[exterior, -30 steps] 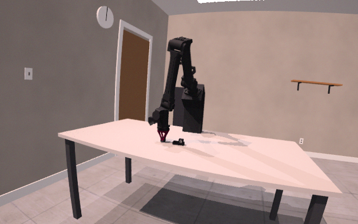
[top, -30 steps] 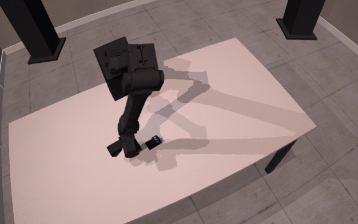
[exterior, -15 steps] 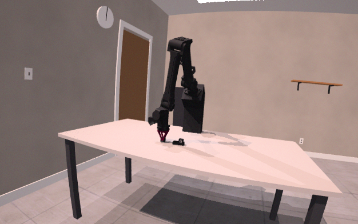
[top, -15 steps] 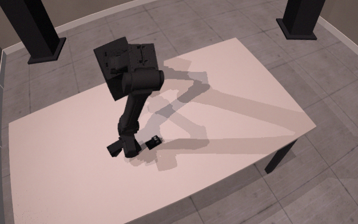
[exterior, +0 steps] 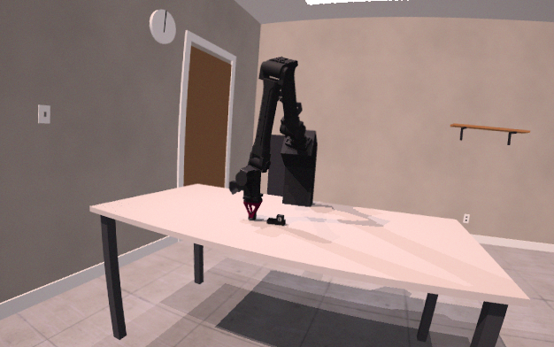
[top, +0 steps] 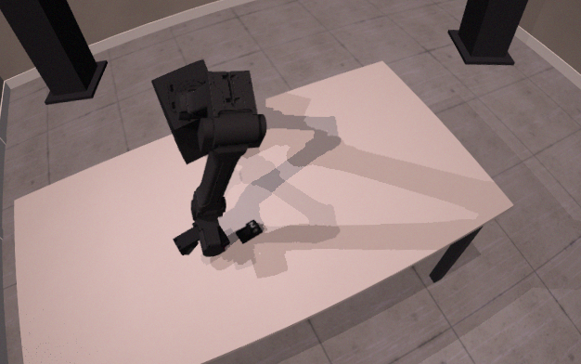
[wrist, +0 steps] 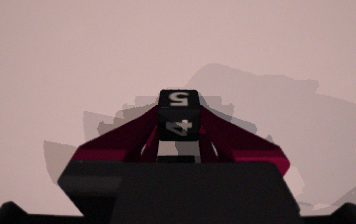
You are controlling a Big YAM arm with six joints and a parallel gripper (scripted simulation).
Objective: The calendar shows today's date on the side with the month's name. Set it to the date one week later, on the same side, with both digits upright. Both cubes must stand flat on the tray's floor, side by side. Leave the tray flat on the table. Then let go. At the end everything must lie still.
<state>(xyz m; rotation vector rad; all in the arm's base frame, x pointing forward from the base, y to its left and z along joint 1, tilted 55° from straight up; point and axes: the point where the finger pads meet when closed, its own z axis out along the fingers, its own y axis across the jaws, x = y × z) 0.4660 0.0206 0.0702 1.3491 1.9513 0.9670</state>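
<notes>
Now: hand right at the black calendar block. From my hand the other things lie so: black tray: 6 cm behind, 9 cm to the left, 1 cm below.
</notes>
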